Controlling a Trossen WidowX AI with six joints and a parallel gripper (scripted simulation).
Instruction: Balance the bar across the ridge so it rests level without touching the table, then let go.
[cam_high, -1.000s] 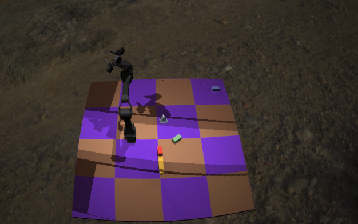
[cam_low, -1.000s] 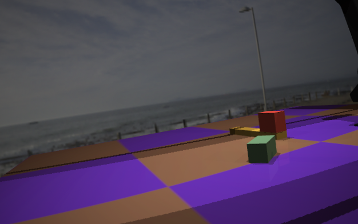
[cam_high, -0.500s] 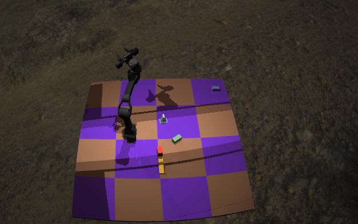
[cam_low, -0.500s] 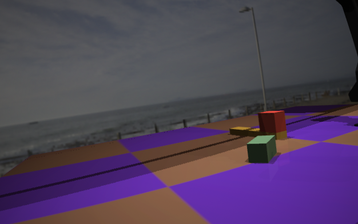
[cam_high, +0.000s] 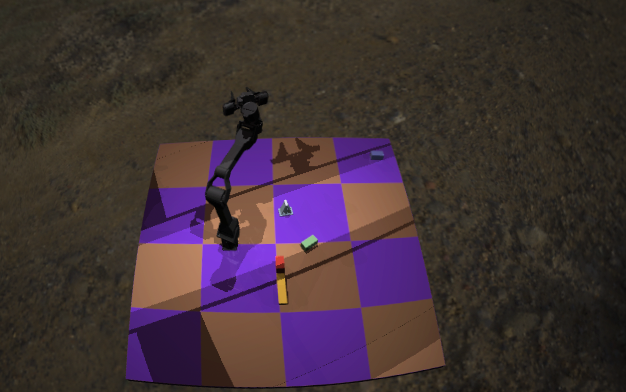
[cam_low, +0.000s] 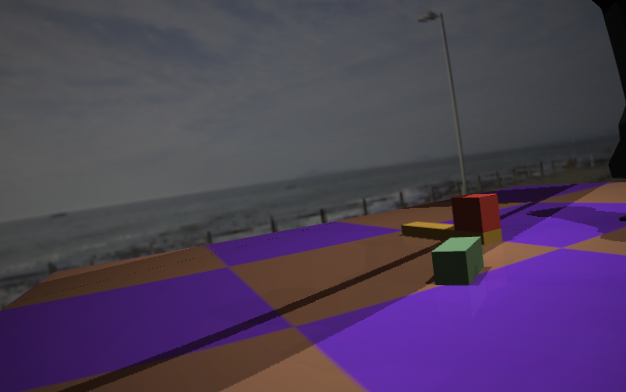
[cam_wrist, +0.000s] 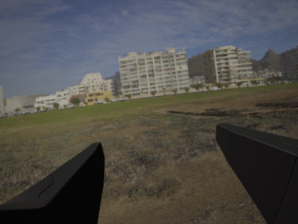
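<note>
Now: gripper tip 290 mm short of the green block, 430 mm to the left of it and 490 mm above it. Round my gripper tip: light-blue block: 690 mm ahead, 80 mm to the left, 490 mm below.
</note>
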